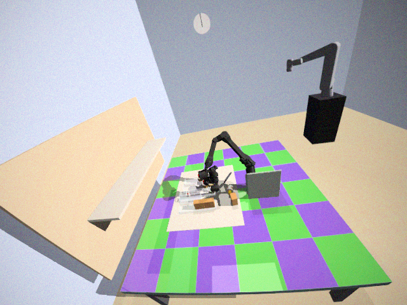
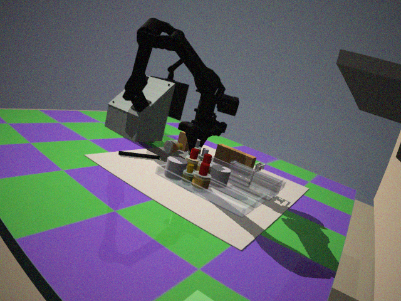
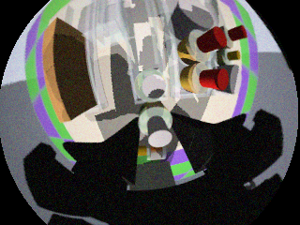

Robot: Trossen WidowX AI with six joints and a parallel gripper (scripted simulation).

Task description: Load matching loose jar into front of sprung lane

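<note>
My gripper tip is 11 cm short of the white mat, 1 cm to the left of it and 5 cm above it. Round my gripper tip: small block 13 cm behind, 10 cm to the left, 1 cm below; black pen 9 cm behind, 17 cm to the right, 4 cm below.
</note>
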